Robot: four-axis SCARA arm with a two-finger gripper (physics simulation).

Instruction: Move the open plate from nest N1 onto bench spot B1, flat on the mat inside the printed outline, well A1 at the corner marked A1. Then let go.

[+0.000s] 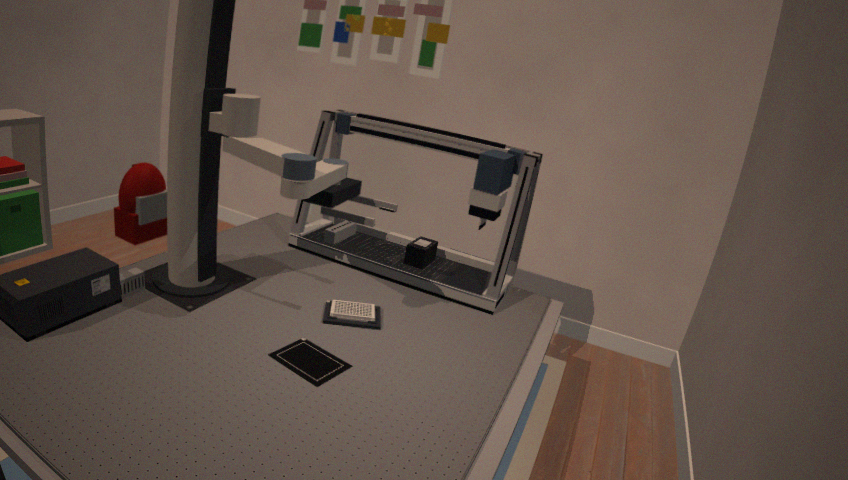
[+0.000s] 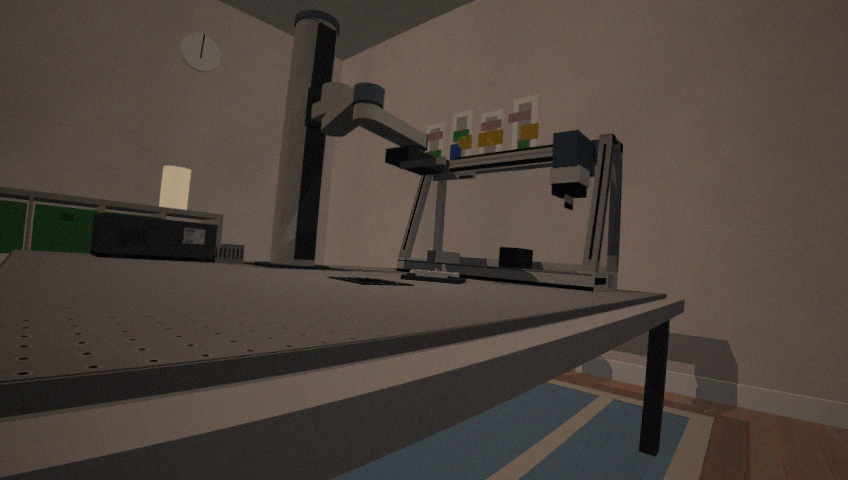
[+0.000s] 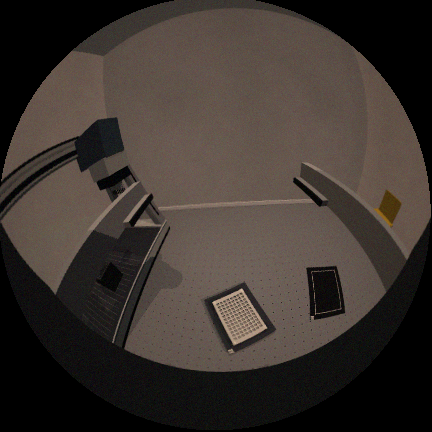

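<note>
The open plate, pale with a grid of wells, sits in the dark nest N1. A small pale mark is at one nest corner. The black mat of bench spot B1 lies beside the nest, with a thin printed outline and a small pale corner mark. The lettering is too small to read. My gripper is open and empty, high above the bench, on the gantry side of the nest.
A gantry frame with a blue and white head stands behind the nest. A black block is on its deck. A dark box stands beside the arm's column.
</note>
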